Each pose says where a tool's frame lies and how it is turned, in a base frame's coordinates. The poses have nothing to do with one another.
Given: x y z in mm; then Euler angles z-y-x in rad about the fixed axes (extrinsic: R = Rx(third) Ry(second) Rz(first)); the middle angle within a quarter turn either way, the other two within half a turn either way.
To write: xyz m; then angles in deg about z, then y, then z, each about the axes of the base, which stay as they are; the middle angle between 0 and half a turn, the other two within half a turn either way. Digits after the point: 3 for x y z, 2 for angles.
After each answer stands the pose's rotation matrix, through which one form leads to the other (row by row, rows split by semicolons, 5 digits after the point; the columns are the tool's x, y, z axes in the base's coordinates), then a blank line. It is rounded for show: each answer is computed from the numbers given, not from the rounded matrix.
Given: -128 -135 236 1.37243 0.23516 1.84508
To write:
-0.128 -0.135 0.236 172.39 105.27 -76.02
0.19164 -0.95341 0.23300; -0.22135 -0.27327 -0.93613; 0.95618 0.12783 -0.26340

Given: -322 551 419 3.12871 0.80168 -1.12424
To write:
-0.322 0.551 0.419 108.25 72.52 41.12
-0.69544 -0.00896 0.71853; 0.65358 -0.42348 0.62730; 0.29866 0.90586 0.30036

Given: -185 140 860 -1.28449 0.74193 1.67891
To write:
-0.185 0.140 0.860 20.60 94.56 -47.32
0.20818 0.70716 0.67571; 0.29323 0.61395 -0.73286; -0.93310 0.35071 -0.07954

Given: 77 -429 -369 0.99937 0.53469 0.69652
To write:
0.077 -0.429 -0.369 115.91 48.70 -47.29
0.46535 -0.72373 0.50957; 0.82202 0.13988 -0.55201; 0.32823 0.67576 0.66002

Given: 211 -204 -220 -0.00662 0.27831 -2.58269
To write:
0.211 -0.204 -0.220 -114.09 144.61 61.68
0.96150 0.00637 0.27473; -0.14006 -0.84878 0.50985; 0.23643 -0.52870 -0.81521

